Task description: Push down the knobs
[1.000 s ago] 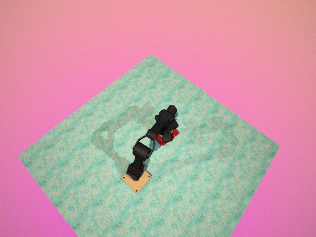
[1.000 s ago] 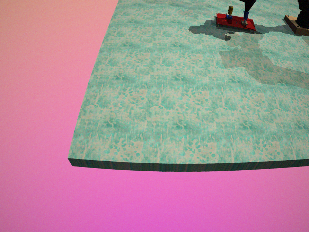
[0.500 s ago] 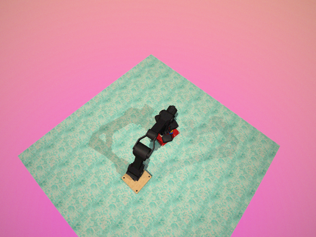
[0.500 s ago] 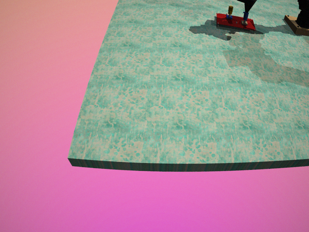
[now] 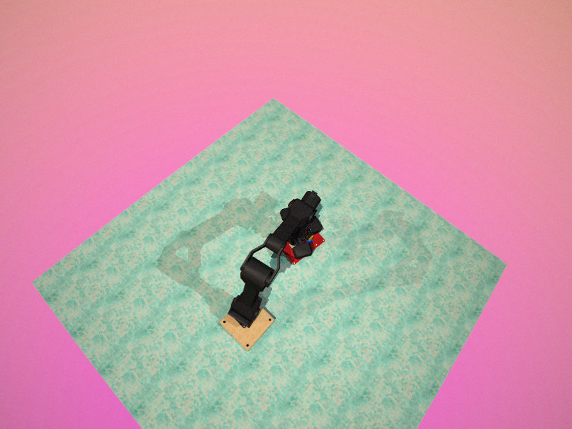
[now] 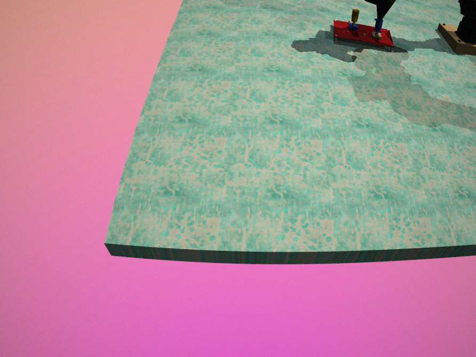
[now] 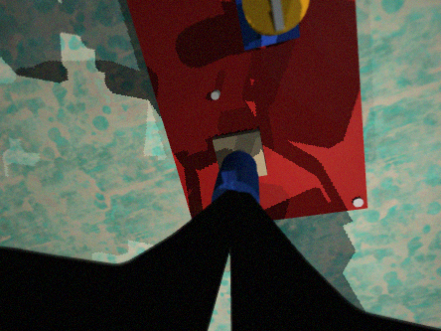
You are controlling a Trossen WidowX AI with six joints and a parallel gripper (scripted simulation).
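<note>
My gripper tip is now 3 cm above the tan potentiometer. The rest, counted from my gripper tip: blue potentiometer (6 cm ahead, 3 cm to the right, 2 cm below).
</note>
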